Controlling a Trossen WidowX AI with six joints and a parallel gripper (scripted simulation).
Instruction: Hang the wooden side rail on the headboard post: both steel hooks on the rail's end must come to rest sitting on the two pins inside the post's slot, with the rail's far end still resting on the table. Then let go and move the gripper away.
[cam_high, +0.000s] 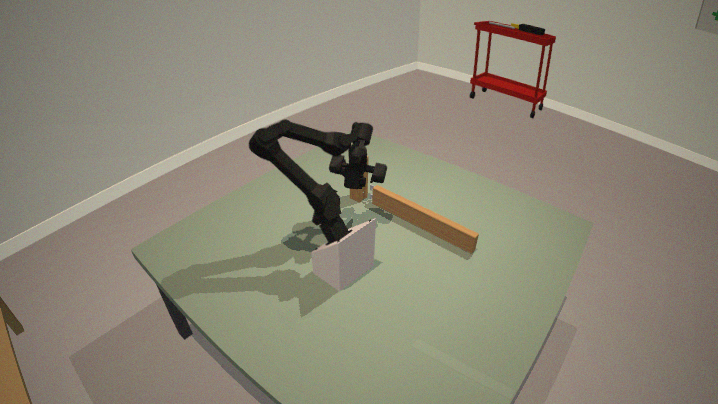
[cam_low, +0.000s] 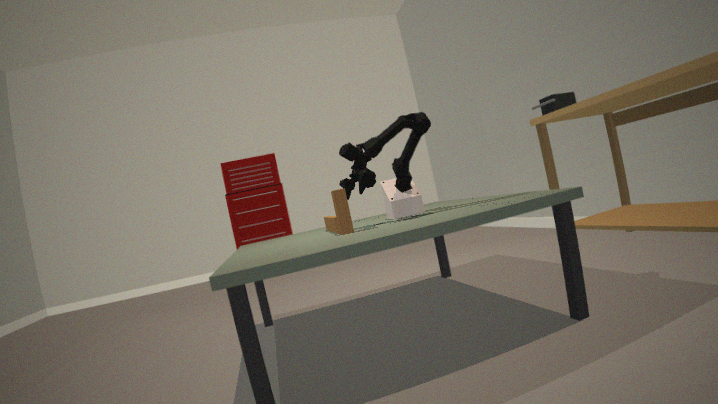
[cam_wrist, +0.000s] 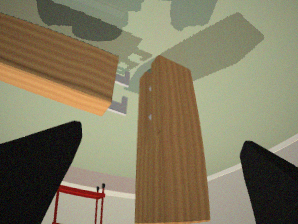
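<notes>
Right now the wooden headboard post is 8 cm ahead of my gripper tip, 5 cm below it and 4 cm to the left of it.
</notes>
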